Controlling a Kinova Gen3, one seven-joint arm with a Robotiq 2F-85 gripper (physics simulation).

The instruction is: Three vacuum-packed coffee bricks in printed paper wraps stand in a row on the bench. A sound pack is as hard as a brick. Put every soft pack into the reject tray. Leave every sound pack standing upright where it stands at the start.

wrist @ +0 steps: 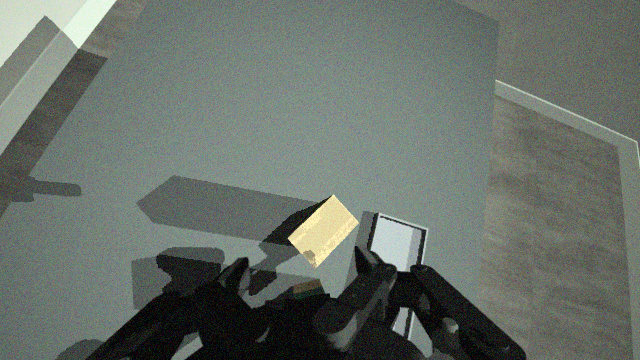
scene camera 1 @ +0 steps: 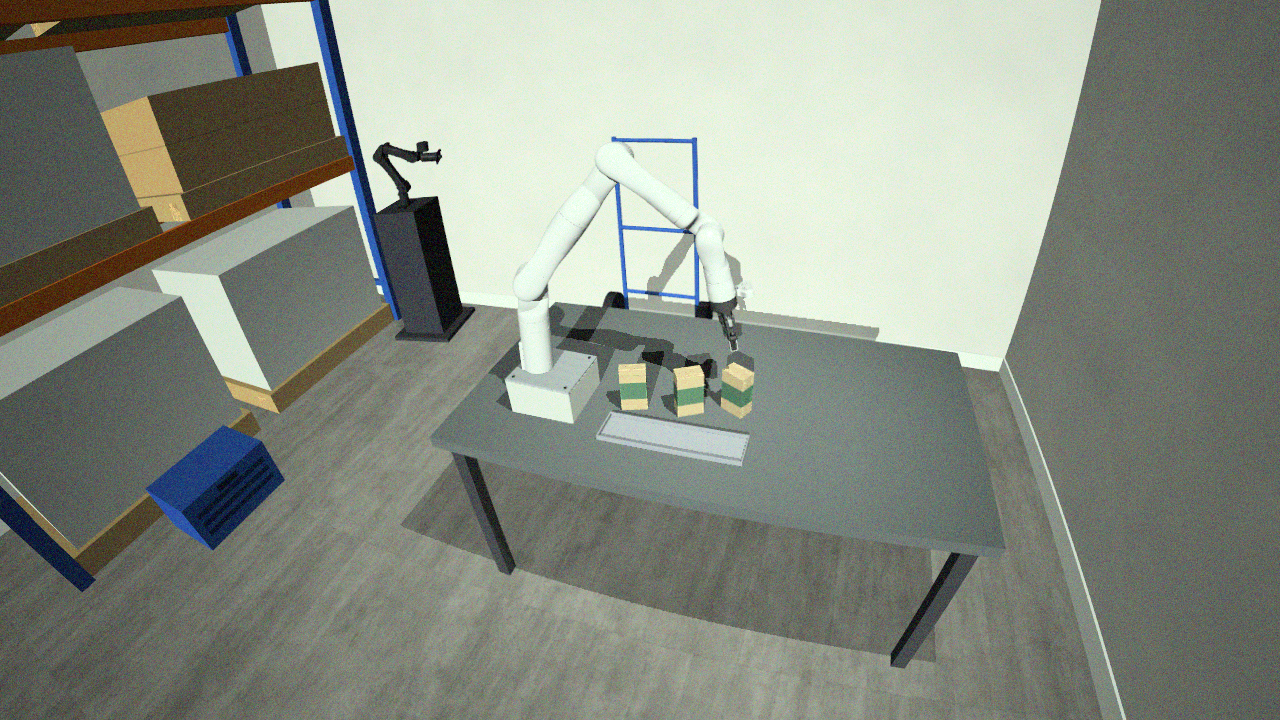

gripper: wrist; scene camera 1
same spot on reject tray: point(wrist: 396, 243) = point(scene camera 1: 728, 448)
same spot on gripper: point(scene camera 1: 733, 345) = point(wrist: 379, 258)
